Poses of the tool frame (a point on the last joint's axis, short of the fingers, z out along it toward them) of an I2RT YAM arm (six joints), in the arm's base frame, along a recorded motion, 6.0 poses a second.
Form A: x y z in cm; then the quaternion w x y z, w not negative.
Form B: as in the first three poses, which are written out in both.
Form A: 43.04, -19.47, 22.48, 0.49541, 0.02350, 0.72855, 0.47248
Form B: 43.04, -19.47, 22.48, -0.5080, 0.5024, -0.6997, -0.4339, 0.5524, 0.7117
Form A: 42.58, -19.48, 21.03, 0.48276, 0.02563, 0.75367, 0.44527
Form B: 42.58, -19.48, 21.03, -0.5326, 0.4686, -0.7049, -0.3913, 0.6022, 0.6959
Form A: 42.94, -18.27, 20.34, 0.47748, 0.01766, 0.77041, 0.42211
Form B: 42.94, -18.27, 20.34, -0.5434, 0.4303, -0.7208, -0.3759, 0.6430, 0.6673
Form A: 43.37, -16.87, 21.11, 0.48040, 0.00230, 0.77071, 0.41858
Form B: 43.37, -16.87, 21.11, -0.5384, 0.4057, -0.7386, -0.3986, 0.6496, 0.6474
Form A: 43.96, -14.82, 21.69, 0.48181, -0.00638, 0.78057, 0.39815
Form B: 43.96, -14.82, 21.69, -0.5356, 0.3737, -0.7573, -0.3936, 0.6829, 0.6154
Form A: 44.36, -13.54, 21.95, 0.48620, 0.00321, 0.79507, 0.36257
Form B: 44.36, -13.54, 21.95, -0.5272, 0.3577, -0.7708, -0.3475, 0.7371, 0.5797
